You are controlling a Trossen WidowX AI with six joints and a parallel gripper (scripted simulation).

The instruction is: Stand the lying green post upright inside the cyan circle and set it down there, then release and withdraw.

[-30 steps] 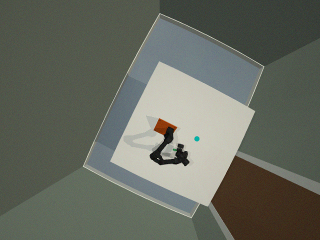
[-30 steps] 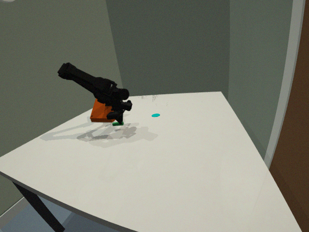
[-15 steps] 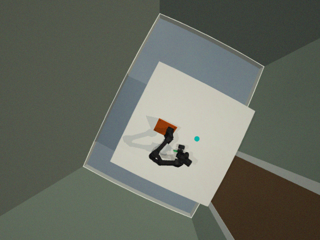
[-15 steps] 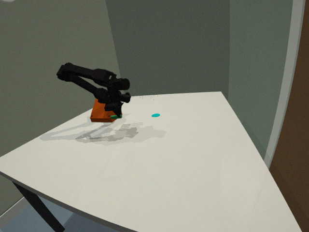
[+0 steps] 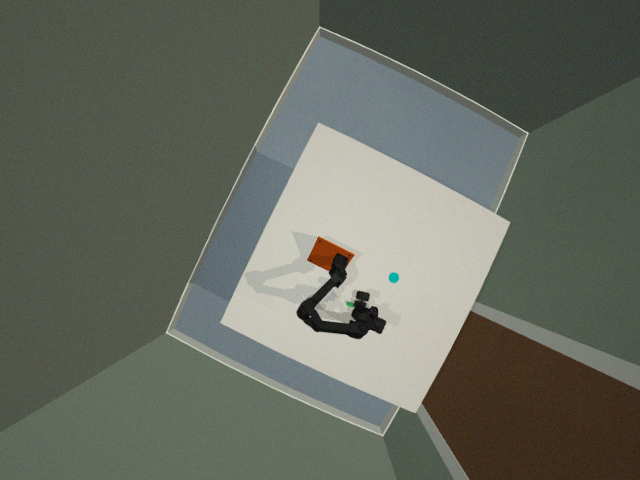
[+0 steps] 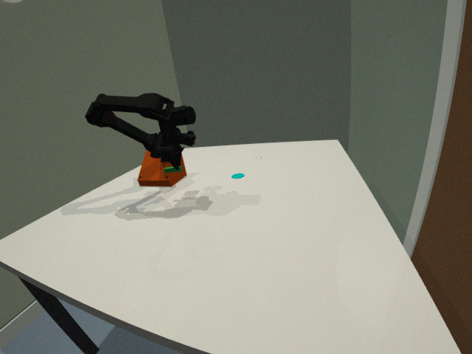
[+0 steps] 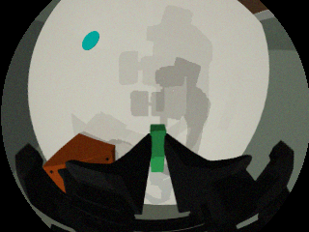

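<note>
My gripper tip is 22 cm to the right of the cyan circle, 15 cm short of it and 12 cm above it. Also, from my gripper tip: green post: 2 cm behind.
</note>
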